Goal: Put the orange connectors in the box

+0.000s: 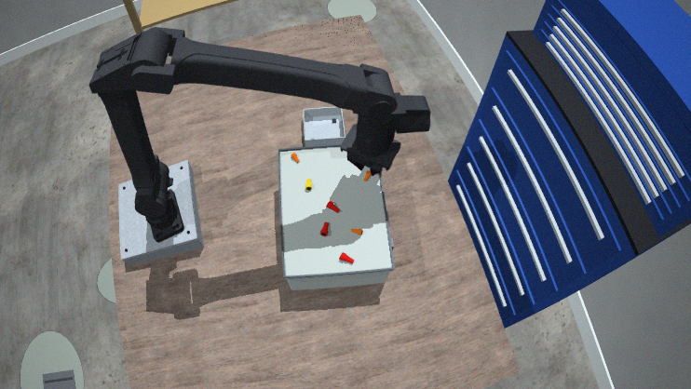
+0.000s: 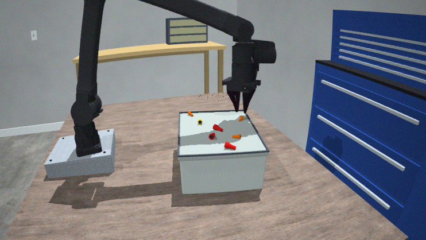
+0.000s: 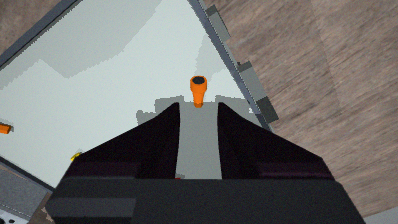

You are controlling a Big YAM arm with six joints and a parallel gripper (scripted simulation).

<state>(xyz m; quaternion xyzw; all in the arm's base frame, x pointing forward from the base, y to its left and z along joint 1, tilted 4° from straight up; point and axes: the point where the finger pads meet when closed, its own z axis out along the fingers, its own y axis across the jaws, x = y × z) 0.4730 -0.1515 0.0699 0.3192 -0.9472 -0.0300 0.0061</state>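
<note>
My gripper is now 23 cm to the right of the junction box floor and 15 cm above it. Round my hand: yellow wire connector: 12 cm behind, 3 cm to the left, 3 cm below; tool case: 9 cm behind, 7 cm below, 3 cm to the right.
</note>
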